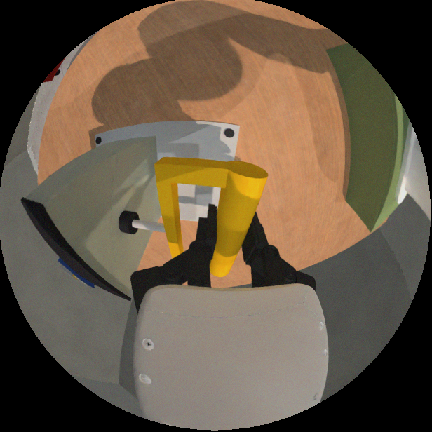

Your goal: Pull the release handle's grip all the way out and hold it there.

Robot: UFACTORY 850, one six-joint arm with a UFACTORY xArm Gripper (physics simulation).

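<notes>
The release handle [192, 171] is a yellow frame with a thick round grip [239, 215] on its right side. A light metal rod [150, 225] runs from the handle's left bar to a black collar [129, 222] on the face of a grey-green housing [112, 185]. My gripper [228, 218] is shut on the grip, with one black finger inside the frame's opening and the other on the grip's right side. The lower part of the frame is partly hidden behind the left finger.
A grey metal base plate [200, 131] with dark bolts lies on the wooden table [295, 150] under the handle. A green block or bin [372, 130] stands at the right. A pale object with a red part [52, 73] shows at the upper left edge.
</notes>
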